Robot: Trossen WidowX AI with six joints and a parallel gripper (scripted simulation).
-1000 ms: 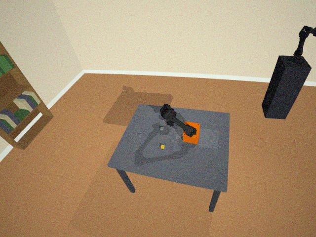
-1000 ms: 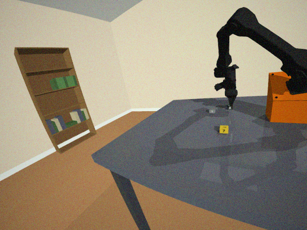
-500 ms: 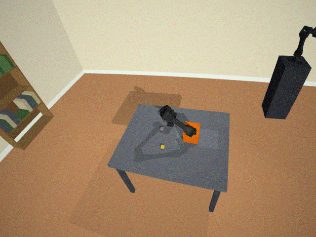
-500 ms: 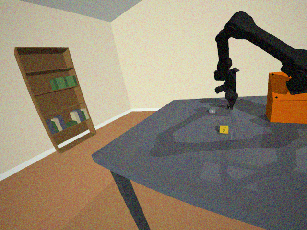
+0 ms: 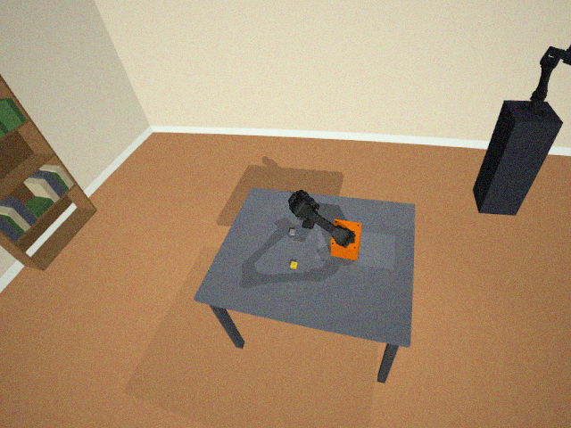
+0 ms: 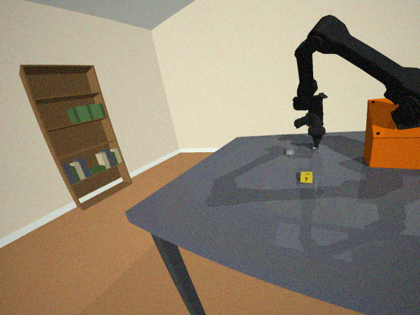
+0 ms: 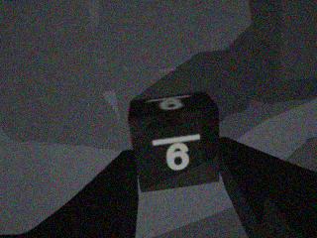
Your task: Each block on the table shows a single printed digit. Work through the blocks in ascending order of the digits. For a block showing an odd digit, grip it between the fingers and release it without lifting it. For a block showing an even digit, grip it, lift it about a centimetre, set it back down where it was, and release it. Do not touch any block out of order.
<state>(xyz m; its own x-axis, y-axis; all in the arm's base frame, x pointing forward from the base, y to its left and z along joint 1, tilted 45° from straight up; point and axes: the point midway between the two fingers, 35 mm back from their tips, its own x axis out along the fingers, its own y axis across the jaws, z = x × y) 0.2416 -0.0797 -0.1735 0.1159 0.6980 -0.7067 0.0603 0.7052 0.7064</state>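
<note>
The black block lies 10 mm ahead of my gripper tip. From my gripper tip the other things lie so: yellow block 50 mm ahead, 300 mm to the left; then grey block 110 mm ahead, 70 mm to the left.
</note>
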